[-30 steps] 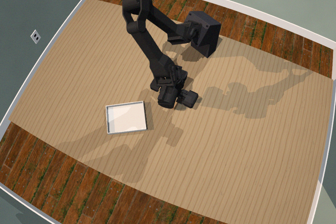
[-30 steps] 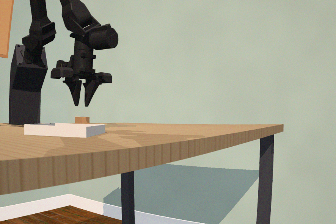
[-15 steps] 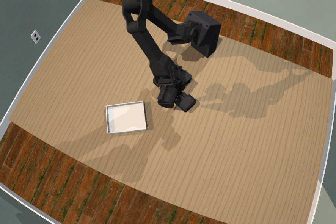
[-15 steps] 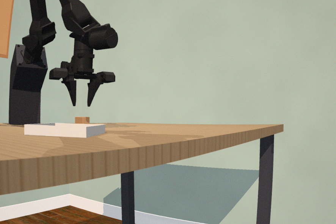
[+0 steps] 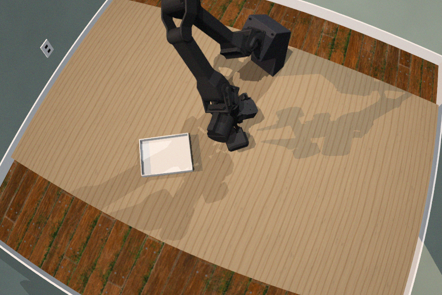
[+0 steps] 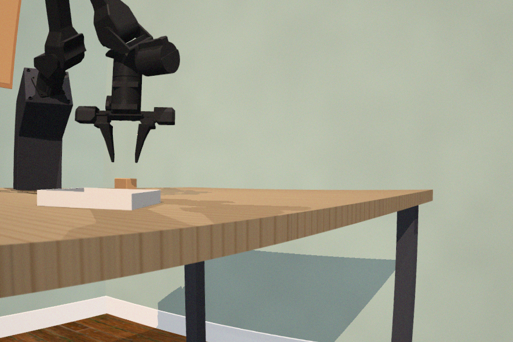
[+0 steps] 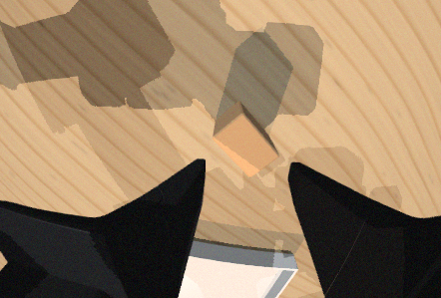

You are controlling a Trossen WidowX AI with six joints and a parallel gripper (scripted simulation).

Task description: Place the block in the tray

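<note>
The wooden block lies 80 mm below my hand. From my hand the other things lie so: white tray 120 mm ahead, 190 mm to the right, 90 mm below.
</note>
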